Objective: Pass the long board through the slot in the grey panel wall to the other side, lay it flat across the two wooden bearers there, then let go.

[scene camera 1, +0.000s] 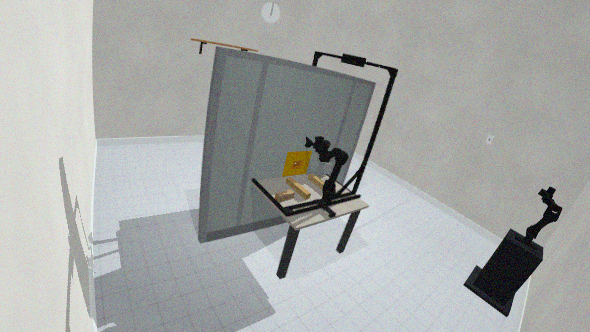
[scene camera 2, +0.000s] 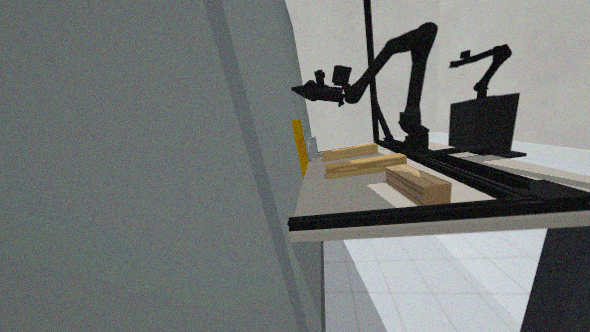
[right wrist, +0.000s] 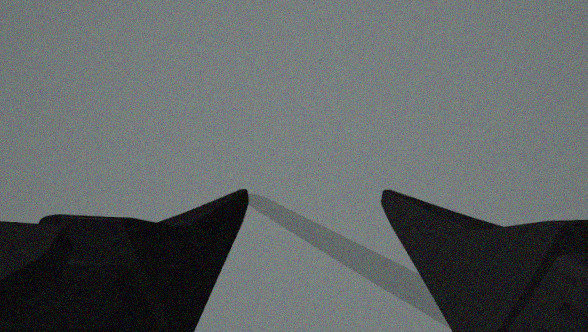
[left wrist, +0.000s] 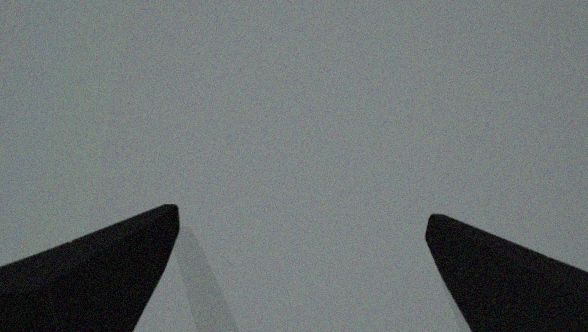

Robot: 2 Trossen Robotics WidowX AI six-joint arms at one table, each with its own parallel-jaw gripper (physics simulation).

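Places are measured from the left arm's base along level axes (x ahead, y up, z right), in centimetres.
Pixels of known places: left gripper, between the fingertips: (scene camera 1: 310, 136) (scene camera 2: 293, 90) (right wrist: 214, 218) (left wrist: 304, 220); right gripper, between the fingertips: (right wrist: 314, 196); left arm's base, origin of its link: (scene camera 1: 326, 201) (scene camera 2: 416, 150).
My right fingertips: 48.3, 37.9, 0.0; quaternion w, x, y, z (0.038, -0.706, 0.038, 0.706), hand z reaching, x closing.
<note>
Ahead of a thing's pixels: the offset from my right fingertips to its top centre, as dx, dy, dz. "pt": to the spot under its first point. Level surfaces: height alone.
The grey panel wall (scene camera 1: 300, 105) (scene camera 2: 140, 150) stands upright along the table. A yellow plate (scene camera 1: 304, 156) (scene camera 2: 300, 147) on it surrounds a small opening, where a brownish patch shows in scene camera 1; I cannot tell whether it is the long board. Two wooden bearers lie on the table, one nearer the middle (scene camera 1: 299, 188) (scene camera 2: 365, 166) and one farther back @[pt -24.4, -36.2, +12.0] (scene camera 1: 317, 181) (scene camera 2: 350, 151). My left gripper (scene camera 1: 307, 142) (scene camera 2: 293, 89) (left wrist: 304, 220) is open and empty, above the yellow plate near the wall. My right gripper (right wrist: 314, 196) is open and empty, facing a grey surface.
A thicker wooden block @[-33.3, -35.1, -27.1] (scene camera 1: 284, 195) (scene camera 2: 417, 185) lies on the table @[dy -39.8] (scene camera 1: 356, 204) (scene camera 2: 335, 195). Black rails edge the table, and a tall black frame (scene camera 1: 382, 117) (scene camera 2: 369, 45) rises behind the left arm. Another black arm stands on a dark pedestal (scene camera 1: 505, 270) (scene camera 2: 482, 122) away from the table.
</note>
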